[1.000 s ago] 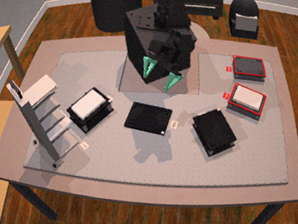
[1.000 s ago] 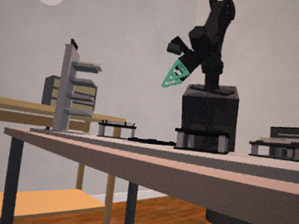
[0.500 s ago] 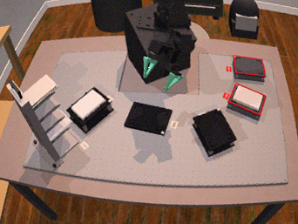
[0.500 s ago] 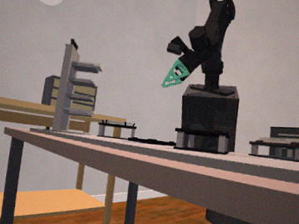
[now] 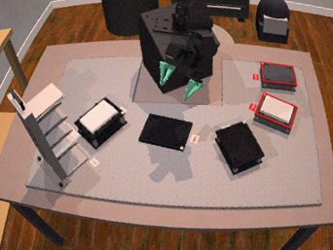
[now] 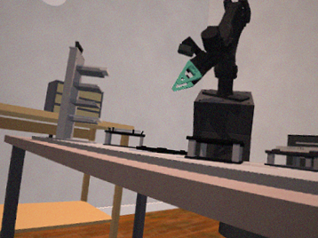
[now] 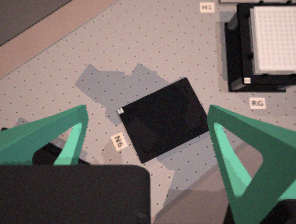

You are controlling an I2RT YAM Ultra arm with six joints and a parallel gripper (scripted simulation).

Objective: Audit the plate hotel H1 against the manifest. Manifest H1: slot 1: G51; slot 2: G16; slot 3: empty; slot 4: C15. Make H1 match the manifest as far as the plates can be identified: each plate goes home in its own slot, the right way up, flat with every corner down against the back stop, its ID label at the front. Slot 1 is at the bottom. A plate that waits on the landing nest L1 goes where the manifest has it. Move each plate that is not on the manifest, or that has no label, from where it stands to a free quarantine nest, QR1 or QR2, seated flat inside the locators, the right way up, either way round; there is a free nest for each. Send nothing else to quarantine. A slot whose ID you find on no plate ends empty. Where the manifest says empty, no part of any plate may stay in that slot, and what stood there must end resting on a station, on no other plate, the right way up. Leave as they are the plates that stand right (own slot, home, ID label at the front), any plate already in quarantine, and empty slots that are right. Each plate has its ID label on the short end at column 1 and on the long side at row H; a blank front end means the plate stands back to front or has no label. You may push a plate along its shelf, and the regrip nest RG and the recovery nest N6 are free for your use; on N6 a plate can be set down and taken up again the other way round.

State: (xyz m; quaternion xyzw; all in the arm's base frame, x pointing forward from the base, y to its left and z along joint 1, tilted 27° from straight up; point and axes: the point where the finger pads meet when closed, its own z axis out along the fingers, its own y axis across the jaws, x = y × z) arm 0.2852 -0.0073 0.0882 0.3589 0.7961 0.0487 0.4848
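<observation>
Right now the black regrip nest is 290 mm to the right of my hand and 180 mm below it. Round my hand: recovery nest N6 (230 mm below, 40 mm to the right); N6 tag (230 mm below, 60 mm to the left, 10 mm ahead); landing nest L1 (230 mm to the left, 190 mm below, 50 mm ahead).
</observation>
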